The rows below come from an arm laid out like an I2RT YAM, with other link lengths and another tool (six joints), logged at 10 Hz.
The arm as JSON. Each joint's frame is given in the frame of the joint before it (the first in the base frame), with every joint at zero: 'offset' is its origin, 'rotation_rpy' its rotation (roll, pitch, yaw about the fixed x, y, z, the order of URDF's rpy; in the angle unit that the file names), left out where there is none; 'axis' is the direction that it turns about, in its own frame. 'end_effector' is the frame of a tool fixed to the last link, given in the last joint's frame.
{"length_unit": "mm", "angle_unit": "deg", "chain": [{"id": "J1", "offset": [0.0, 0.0, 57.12], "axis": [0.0, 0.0, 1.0]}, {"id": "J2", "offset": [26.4, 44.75, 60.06], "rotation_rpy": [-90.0, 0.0, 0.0], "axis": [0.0, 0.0, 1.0]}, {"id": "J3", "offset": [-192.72, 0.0, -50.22], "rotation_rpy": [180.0, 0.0, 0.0], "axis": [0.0, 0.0, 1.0]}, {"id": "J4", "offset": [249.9, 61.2, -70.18], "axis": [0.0, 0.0, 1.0]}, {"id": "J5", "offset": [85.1, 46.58, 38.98], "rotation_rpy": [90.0, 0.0, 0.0], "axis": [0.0, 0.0, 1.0]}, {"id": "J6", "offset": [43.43, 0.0, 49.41], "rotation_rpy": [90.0, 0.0, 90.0], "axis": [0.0, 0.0, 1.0]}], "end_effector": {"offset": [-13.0, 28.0, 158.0], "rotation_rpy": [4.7, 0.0, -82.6]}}
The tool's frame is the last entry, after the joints.
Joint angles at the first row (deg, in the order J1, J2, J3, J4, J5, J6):
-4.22 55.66 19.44 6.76 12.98 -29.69
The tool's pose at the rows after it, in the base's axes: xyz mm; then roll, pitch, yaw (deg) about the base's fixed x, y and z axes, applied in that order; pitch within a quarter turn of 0, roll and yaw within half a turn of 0:
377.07, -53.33, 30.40, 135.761, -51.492, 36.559
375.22, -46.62, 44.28, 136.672, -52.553, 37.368
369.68, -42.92, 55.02, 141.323, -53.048, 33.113
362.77, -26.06, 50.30, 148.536, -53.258, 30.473
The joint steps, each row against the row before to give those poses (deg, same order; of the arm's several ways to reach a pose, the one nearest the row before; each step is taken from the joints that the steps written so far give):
0.00 -8.40 -4.10 0.27 0.62 -2.44
0.00 -4.81 0.88 -5.33 -1.85 0.39
0.00 -2.55 3.23 -7.70 -0.58 2.52
-0.03 -1.99 0.85 -5.49 -4.48 1.76

